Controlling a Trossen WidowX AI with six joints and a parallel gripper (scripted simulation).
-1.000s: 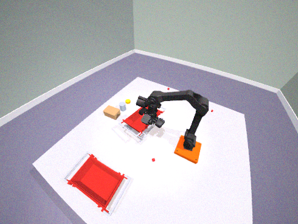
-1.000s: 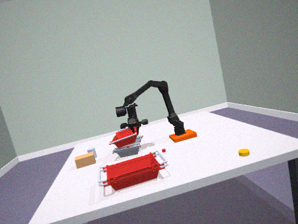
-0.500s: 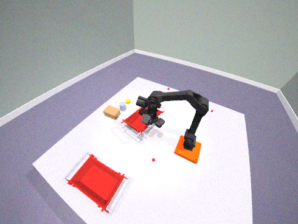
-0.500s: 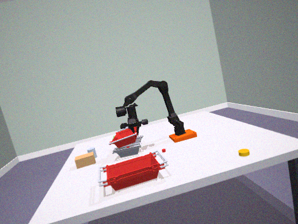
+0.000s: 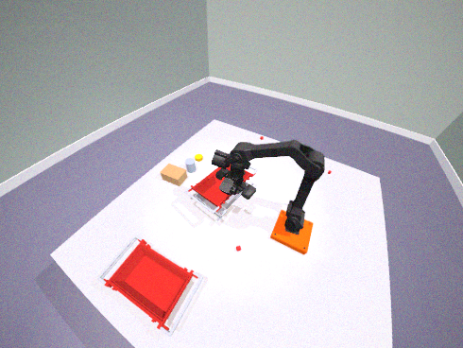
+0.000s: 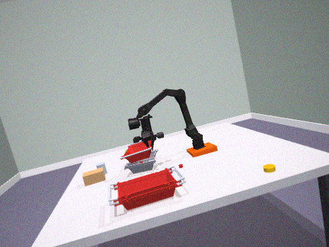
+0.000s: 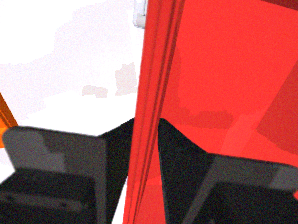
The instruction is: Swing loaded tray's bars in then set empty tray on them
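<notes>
Now: gripper tip 7 cm short of the red tray, 2 cm to the left of it and 3 cm below it. Also, from my gripper tip: grey cylinder (32 cm ahead, 13 cm to the right, 5 cm below); small red cube (10 cm behind, 21 cm to the left, 8 cm below); tan box (37 cm ahead, 4 cm to the right, 6 cm below).
</notes>
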